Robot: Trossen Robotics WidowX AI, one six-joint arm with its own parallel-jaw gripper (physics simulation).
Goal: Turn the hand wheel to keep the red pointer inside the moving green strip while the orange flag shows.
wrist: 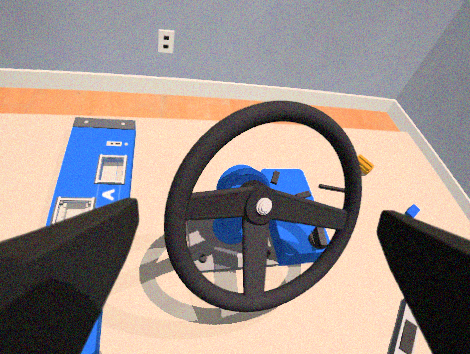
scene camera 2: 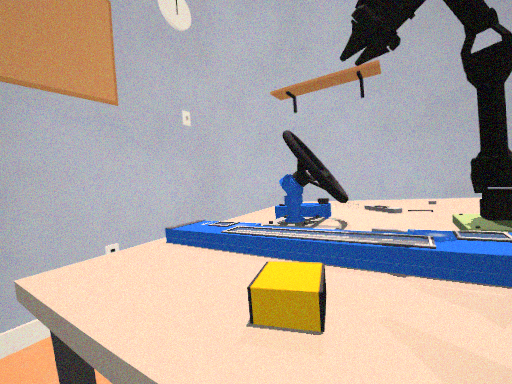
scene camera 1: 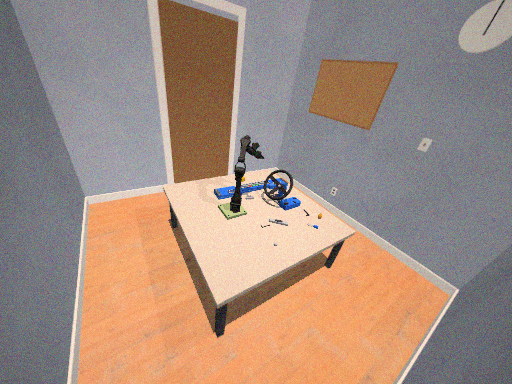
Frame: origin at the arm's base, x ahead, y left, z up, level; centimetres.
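Seen in the pictures: gripper, fingertip midpoint: point(wrist: 259, 216) point(scene camera 2: 348, 62) point(scene camera 1: 262, 157); arm's base, link origin: point(scene camera 2: 501, 217) point(scene camera 1: 235, 210).
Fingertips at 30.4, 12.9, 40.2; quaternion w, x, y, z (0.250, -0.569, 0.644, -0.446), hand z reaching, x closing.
Observation:
Offsets run from my fingertips to a thing's middle, as dx, dy, dz.
The black hand wheel point(scene camera 1: 265, 187) point(scene camera 2: 312, 162) point(wrist: 172, 215) stands tilted on its blue mount point(scene camera 1: 290, 203) point(scene camera 2: 293, 200) point(wrist: 292, 180), one spoke pointing down in the wrist view. My gripper point(scene camera 1: 261, 157) point(scene camera 2: 350, 61) point(wrist: 259, 216) is open and empty, above and apart from the wheel; its fingers appear on either side of the wheel in the wrist view. The long blue console point(scene camera 1: 222, 192) point(scene camera 2: 300, 250) point(wrist: 85, 145) lies beside the wheel. A faint green patch shows in its slot in scene camera 1. The red pointer cannot be made out. I cannot tell whether the orange flag shows.
A yellow block @(+3.3, +36.6, -40.5) point(scene camera 2: 286, 305) point(scene camera 1: 243, 178) stands behind the console. Beyond the wheel mount lie a black bent rod @(+29.7, -40.3, -42.2) point(scene camera 1: 306, 212) point(wrist: 331, 188), a small orange item @(+39.5, -50.4, -41.0) point(scene camera 1: 320, 216) point(wrist: 365, 165) and a blue-ended stick @(+21.6, -57.0, -42.0) point(scene camera 1: 315, 227) point(wrist: 412, 210). A grey bar @(-3.4, -40.2, -41.6) point(scene camera 1: 278, 222) point(scene camera 2: 383, 209) lies nearer my base.

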